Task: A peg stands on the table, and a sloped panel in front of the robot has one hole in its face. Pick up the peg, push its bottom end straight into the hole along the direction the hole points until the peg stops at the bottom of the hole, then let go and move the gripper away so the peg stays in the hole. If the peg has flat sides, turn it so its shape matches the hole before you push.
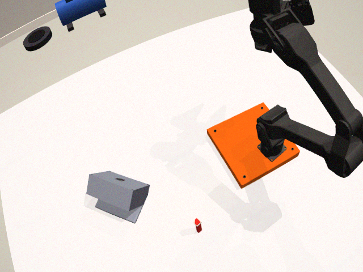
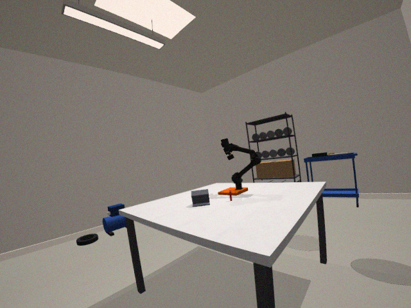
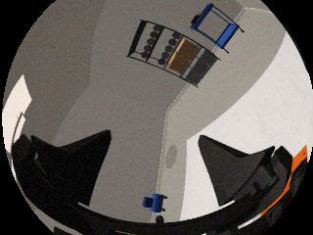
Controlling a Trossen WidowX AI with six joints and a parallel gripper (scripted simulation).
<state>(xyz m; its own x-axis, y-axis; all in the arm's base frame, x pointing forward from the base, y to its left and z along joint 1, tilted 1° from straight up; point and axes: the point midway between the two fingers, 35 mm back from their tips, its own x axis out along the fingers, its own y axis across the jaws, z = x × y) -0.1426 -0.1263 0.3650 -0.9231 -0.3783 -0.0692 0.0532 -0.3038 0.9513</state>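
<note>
My gripper tip is now 46 cm short of the red peg, 33 cm above it and 19 cm to the right of it. The rest, counted from my gripper tip: grey panel block 57 cm ahead, 34 cm below, 1 cm to the right.
</note>
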